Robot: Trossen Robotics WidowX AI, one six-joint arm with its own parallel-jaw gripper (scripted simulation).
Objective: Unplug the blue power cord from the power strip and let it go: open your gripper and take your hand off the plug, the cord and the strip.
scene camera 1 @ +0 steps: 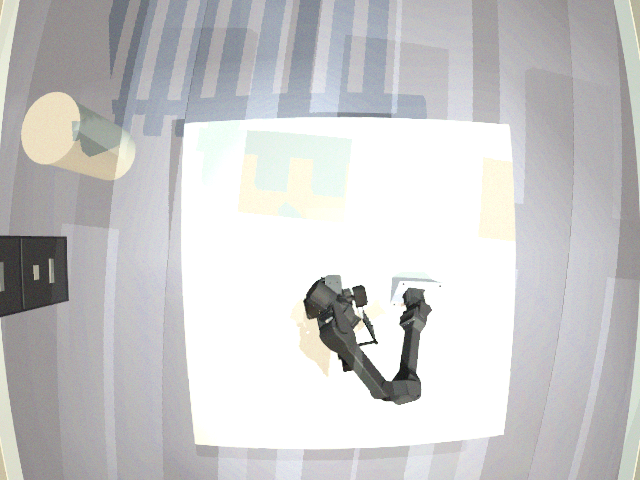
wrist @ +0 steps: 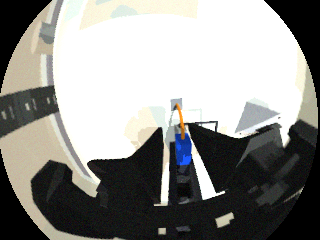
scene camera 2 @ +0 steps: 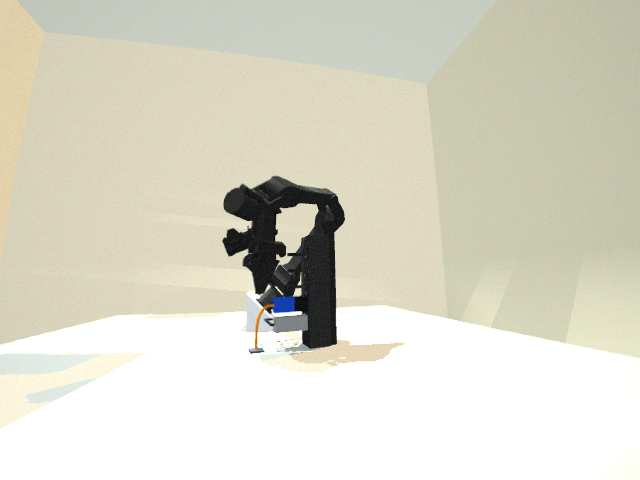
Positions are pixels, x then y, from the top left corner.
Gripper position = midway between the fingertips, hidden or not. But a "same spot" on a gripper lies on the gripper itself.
Scene:
My gripper shows in scene camera 1, in the wrist view and in scene camera 2 (pixel 259 294). The same spot on my gripper: (wrist: pixel 253 160) is (scene camera 1: pixel 343 292).

